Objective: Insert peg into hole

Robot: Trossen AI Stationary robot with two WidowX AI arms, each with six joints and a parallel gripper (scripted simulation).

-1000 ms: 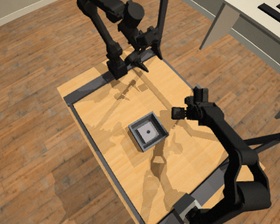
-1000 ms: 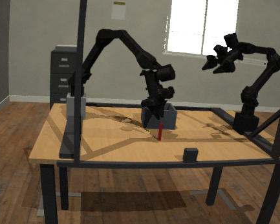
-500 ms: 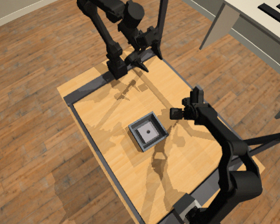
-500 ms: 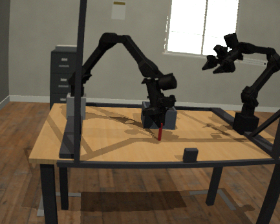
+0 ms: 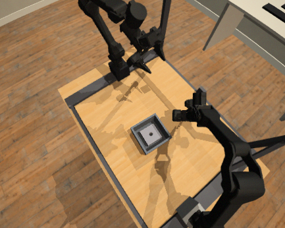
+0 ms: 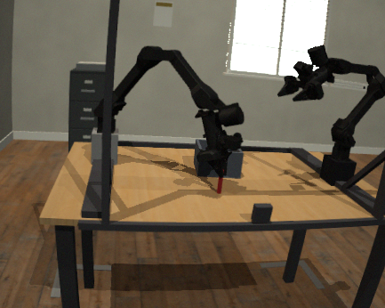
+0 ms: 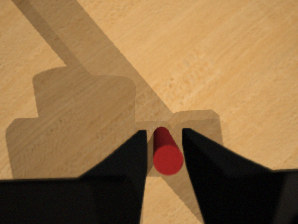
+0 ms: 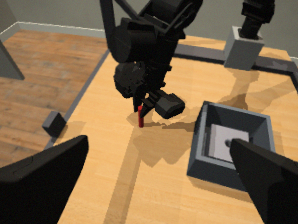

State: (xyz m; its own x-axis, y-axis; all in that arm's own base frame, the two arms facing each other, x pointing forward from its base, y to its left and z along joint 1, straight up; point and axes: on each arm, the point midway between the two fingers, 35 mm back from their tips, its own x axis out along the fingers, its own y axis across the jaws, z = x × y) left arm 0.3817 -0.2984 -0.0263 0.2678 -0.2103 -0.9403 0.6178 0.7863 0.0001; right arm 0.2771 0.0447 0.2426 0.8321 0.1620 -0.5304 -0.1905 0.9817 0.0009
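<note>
My left hand is 50 mm above the red peg. Also, from my left hand: plate (220 mm ahead, 50 mm below); grey box (230 mm ahead, 60 mm below).
</note>
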